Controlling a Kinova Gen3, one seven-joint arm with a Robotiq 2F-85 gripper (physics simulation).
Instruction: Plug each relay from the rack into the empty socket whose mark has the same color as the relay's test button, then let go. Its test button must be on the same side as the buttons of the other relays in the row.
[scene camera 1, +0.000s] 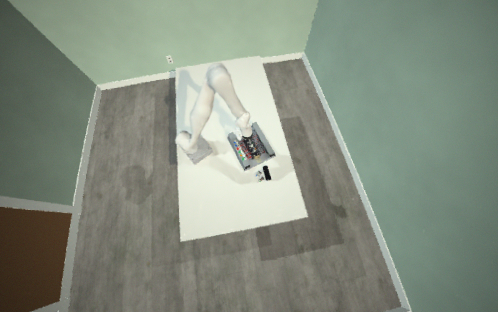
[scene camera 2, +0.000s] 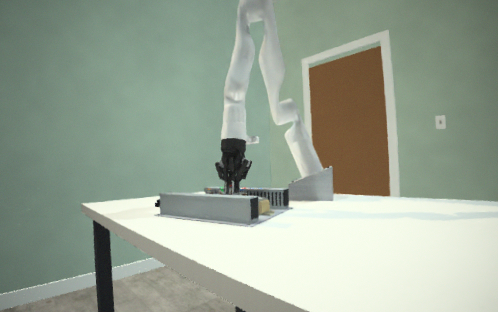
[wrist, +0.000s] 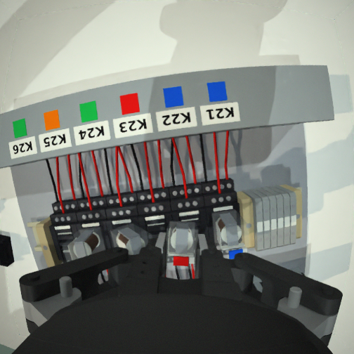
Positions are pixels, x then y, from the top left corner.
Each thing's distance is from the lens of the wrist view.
my gripper (wrist: 181, 244): 17 cm
socket panel (wrist: 273, 155): 22 cm
